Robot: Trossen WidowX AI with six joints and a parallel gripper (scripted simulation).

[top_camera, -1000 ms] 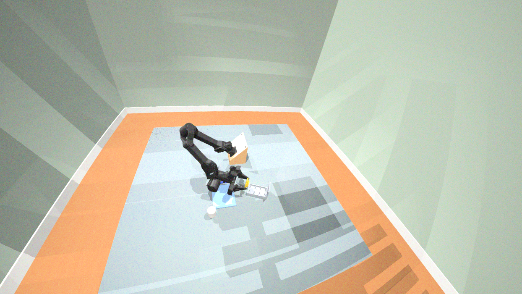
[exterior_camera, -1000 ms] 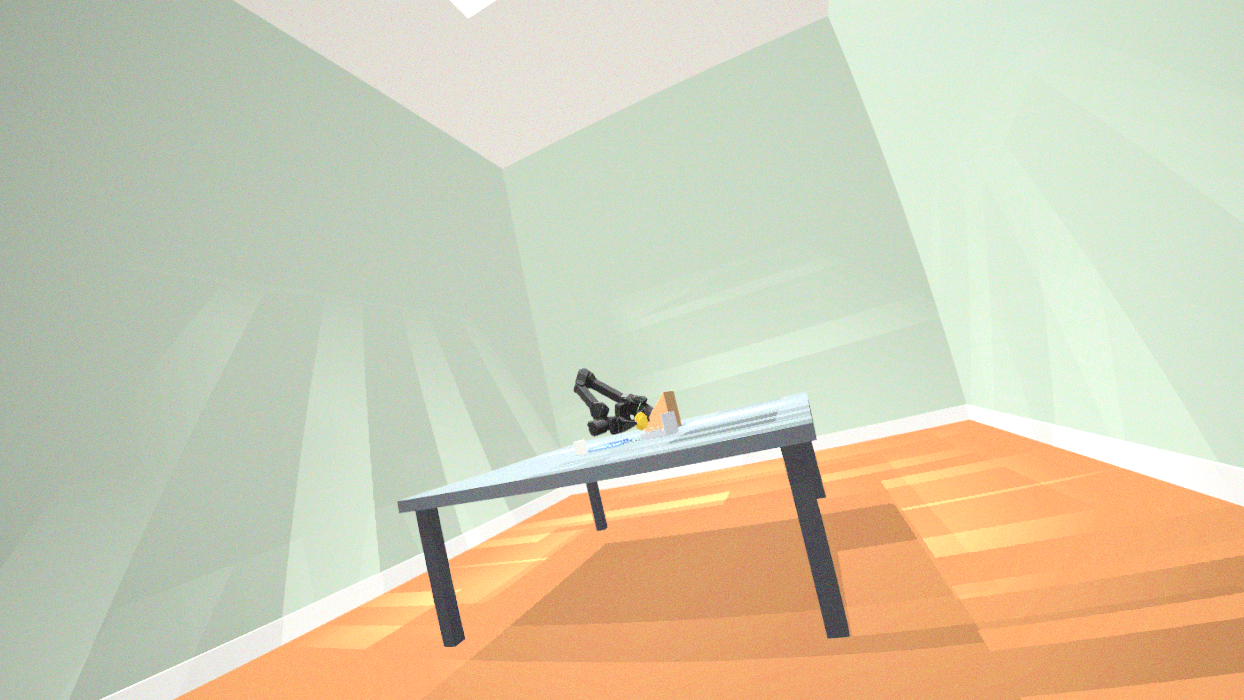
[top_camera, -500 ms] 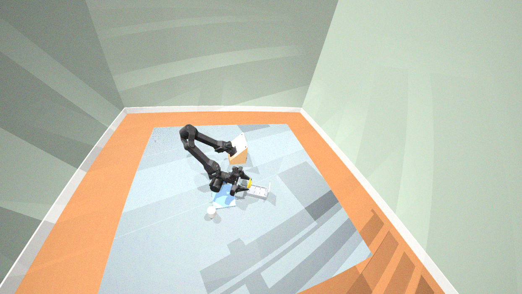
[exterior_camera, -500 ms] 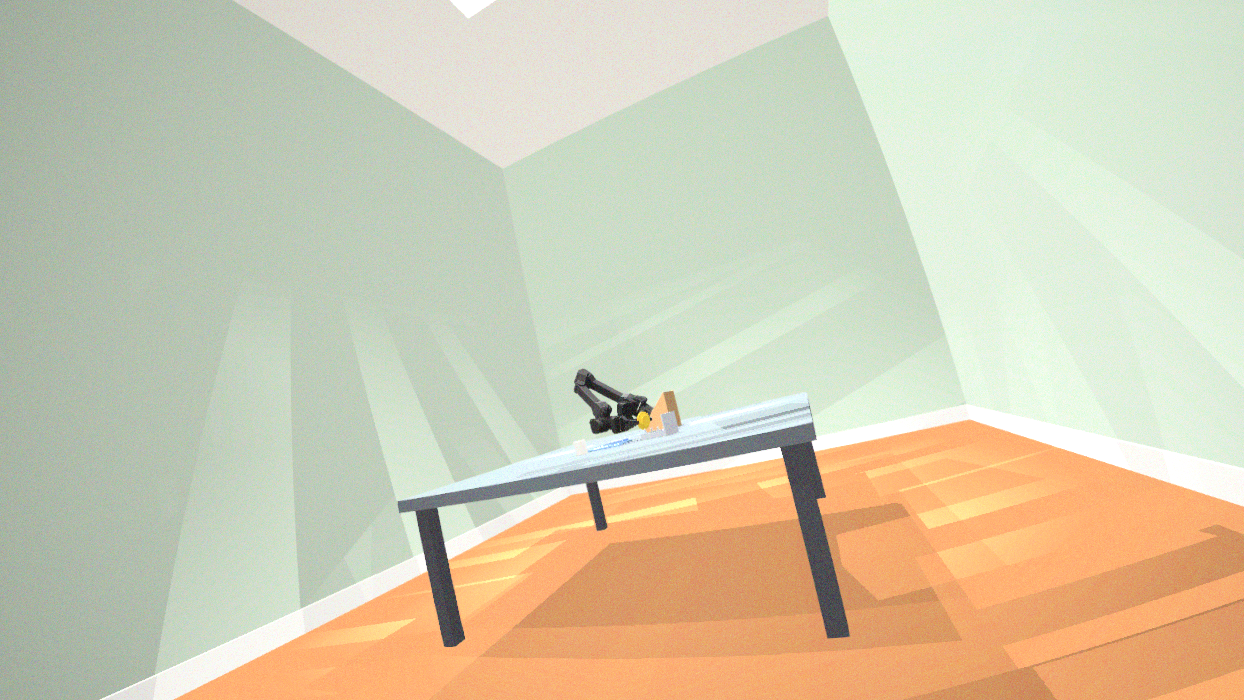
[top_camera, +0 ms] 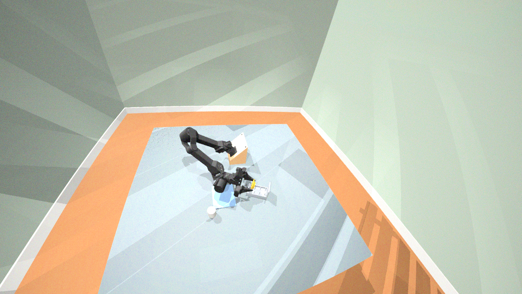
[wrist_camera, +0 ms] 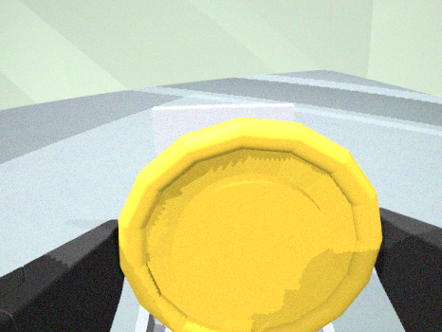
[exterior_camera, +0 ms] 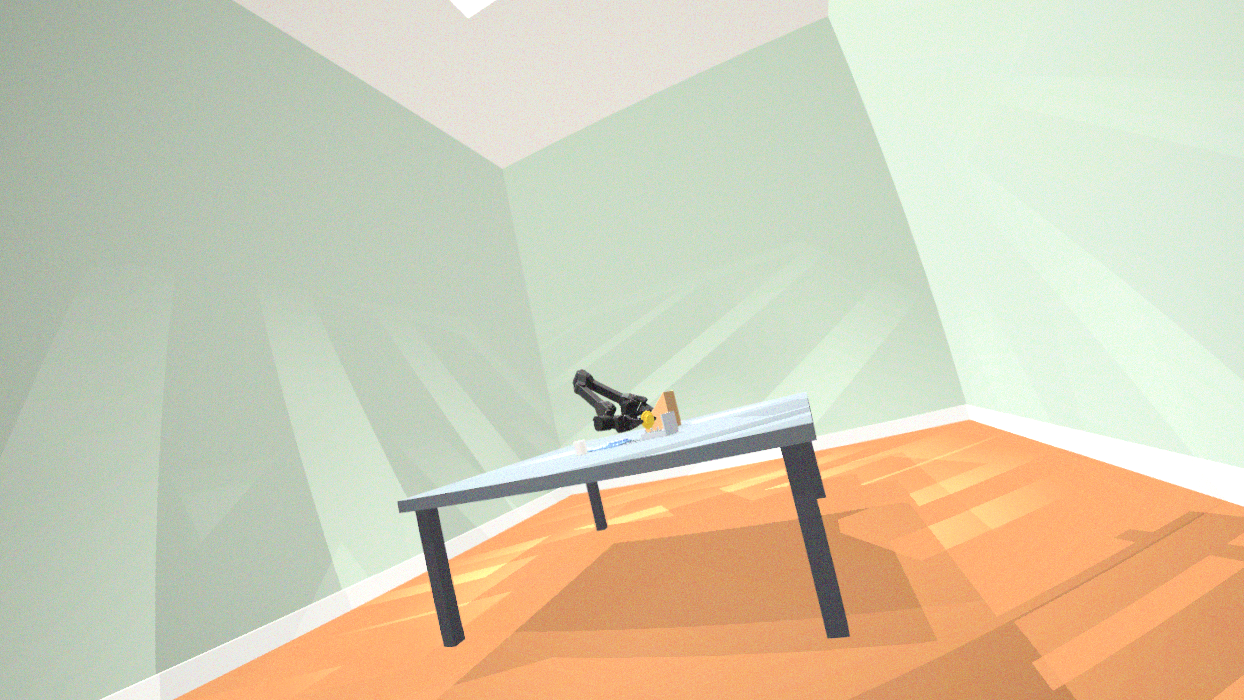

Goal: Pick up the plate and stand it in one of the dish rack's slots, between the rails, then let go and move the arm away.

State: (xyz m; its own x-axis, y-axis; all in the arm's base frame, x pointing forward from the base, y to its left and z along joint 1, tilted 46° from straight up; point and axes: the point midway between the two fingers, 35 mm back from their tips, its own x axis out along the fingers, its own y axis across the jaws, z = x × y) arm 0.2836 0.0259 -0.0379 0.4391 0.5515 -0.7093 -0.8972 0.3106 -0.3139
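Now: the grey dish rack 10 mm ahead of my gripper tip, 30 mm to the left of it and 40 mm below it. The rest, counted from my gripper tip: yellow plate: 10 mm to the right; then white cup: 100 mm ahead, 260 mm to the right, 40 mm below; then light blue mat: 180 mm to the right, 60 mm below.
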